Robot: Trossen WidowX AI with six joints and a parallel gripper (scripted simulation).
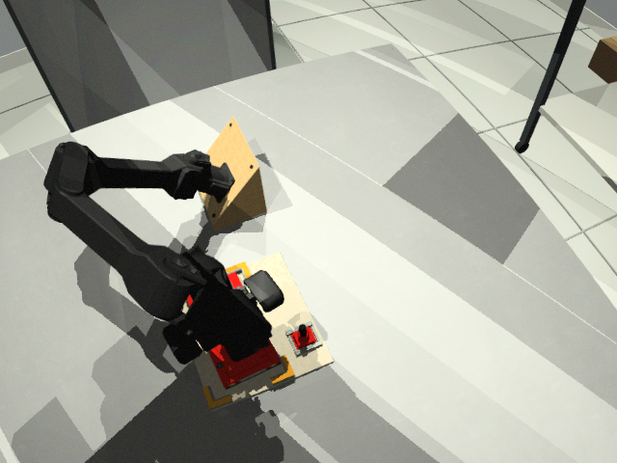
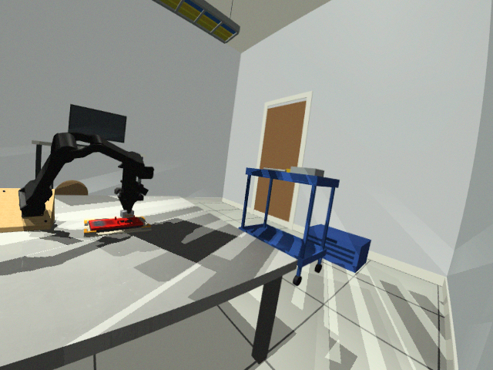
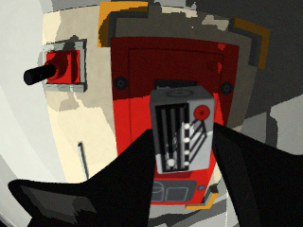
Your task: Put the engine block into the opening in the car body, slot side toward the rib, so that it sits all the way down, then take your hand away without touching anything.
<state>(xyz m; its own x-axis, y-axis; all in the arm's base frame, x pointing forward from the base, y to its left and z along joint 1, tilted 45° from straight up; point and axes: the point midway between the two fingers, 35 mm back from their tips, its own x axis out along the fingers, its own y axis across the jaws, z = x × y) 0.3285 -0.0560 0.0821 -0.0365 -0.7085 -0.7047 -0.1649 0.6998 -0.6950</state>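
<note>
The grey engine block lies 1 cm below my gripper tip.
</note>
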